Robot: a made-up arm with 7 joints. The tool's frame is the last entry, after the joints. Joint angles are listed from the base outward.
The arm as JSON. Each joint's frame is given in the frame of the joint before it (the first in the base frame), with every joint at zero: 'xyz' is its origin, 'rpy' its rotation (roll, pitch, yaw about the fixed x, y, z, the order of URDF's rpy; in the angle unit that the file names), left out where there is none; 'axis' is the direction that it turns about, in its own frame. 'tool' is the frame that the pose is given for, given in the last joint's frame.
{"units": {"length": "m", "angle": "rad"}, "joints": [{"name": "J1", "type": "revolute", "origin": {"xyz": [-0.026, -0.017, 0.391], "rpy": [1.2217, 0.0, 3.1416]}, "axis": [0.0, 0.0, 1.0]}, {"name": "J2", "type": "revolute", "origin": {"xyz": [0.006, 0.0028, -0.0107], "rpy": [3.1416, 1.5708, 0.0]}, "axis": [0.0, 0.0, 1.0]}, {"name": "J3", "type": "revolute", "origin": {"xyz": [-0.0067, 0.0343, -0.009], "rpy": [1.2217, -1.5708, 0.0]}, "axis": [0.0, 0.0, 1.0]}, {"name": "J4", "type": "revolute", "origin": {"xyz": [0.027, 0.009, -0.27], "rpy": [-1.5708, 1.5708, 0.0]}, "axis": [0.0, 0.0, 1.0]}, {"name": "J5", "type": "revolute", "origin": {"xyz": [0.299, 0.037, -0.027], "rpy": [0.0, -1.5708, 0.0]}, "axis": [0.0, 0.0, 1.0]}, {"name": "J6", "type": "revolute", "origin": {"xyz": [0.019, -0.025, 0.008], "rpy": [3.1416, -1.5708, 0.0]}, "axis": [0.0, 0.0, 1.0]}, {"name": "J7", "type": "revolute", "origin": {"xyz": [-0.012, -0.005, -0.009], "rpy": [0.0, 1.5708, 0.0]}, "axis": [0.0, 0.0, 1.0]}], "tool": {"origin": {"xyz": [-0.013, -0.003, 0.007], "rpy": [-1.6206, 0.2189, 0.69]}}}
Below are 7 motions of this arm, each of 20 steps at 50 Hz.
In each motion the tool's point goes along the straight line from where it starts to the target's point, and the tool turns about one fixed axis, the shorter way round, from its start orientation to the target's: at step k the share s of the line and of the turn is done. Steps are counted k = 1, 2, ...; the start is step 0. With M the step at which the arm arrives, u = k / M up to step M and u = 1 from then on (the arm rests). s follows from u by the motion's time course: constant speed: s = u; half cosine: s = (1 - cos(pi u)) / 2; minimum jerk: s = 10 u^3 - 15 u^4 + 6 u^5.
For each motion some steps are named. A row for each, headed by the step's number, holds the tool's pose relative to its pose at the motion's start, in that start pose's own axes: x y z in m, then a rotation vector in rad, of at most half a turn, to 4 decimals.
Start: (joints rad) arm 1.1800 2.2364 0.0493 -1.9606 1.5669 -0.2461 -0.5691
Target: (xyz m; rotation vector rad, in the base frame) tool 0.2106 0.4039 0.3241 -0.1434 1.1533 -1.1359
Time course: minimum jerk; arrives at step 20
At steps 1, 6, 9, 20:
1: -0.0002 -0.0001 0.0000 0.0001 0.0002 0.0006
6: -0.0258 -0.0098 0.0011 0.0120 0.0222 0.0810
9: -0.0644 -0.0245 0.0027 0.0298 0.0553 0.2021
20: -0.1582 -0.0603 0.0066 0.0733 0.1360 0.4966

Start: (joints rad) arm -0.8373 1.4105 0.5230 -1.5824 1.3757 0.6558 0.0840
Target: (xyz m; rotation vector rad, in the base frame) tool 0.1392 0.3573 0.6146 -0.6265 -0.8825 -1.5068
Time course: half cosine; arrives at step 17
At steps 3, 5, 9, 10, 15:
3: -0.0071 -0.0043 0.0008 -0.0090 -0.0108 0.0206
5: -0.0189 -0.0115 0.0021 -0.0238 -0.0286 0.0545
9: -0.0519 -0.0315 0.0057 -0.0654 -0.0787 0.1499
10: -0.0605 -0.0368 0.0066 -0.0763 -0.0918 0.1748
15: -0.0918 -0.0558 0.0100 -0.1157 -0.1392 0.2653

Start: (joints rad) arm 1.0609 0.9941 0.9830 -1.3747 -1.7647 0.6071 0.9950
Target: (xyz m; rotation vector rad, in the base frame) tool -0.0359 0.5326 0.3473 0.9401 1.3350 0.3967
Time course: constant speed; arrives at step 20
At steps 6, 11, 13, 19, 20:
6: 0.0121 0.0230 -0.0047 -0.0217 0.0877 0.0247
11: 0.0222 0.0422 -0.0087 -0.0398 0.1607 0.0452
13: 0.0262 0.0499 -0.0102 -0.0470 0.1899 0.0535
19: 0.0384 0.0729 -0.0150 -0.0688 0.2776 0.0781
20: 0.0404 0.0768 -0.0158 -0.0724 0.2922 0.0822

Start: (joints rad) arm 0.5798 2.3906 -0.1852 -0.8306 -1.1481 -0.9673 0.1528
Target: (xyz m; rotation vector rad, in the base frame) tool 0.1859 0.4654 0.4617 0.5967 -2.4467 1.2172
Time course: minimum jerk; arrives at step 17
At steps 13, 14, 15, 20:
13: 0.0819 0.0858 0.0678 0.2962 0.0181 -0.6815
14: 0.0861 0.0902 0.0713 0.3115 0.0191 -0.7168
15: 0.0886 0.0928 0.0734 0.3206 0.0196 -0.7376
20: 0.0899 0.0941 0.0744 0.3250 0.0199 -0.7478

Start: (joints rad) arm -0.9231 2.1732 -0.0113 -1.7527 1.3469 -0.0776 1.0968
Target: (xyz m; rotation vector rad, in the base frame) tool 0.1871 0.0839 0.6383 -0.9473 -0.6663 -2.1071
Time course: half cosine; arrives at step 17
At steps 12, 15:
12: -0.0834 0.0164 -0.1007 -0.3127 -0.2145 0.1487
15: -0.1006 0.0198 -0.1214 -0.3771 -0.2586 0.1793

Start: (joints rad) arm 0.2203 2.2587 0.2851 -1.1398 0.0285 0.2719 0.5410
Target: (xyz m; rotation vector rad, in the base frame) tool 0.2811 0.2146 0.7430 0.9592 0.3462 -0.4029
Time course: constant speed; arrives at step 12
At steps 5, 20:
5: -0.0019 -0.0014 0.0330 0.0514 0.0156 0.0991
20: -0.0046 -0.0034 0.0793 0.1235 0.0374 0.2379

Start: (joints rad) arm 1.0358 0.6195 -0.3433 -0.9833 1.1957 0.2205 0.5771
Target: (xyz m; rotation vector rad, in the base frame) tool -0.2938 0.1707 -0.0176 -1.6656 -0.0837 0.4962
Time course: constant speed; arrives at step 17
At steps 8, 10, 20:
8: 0.0182 -0.0026 -0.0222 -0.0719 0.1047 -0.0728
10: 0.0228 -0.0032 -0.0277 -0.0898 0.1309 -0.0910
20: 0.0387 -0.0055 -0.0471 -0.1527 0.2225 -0.1548

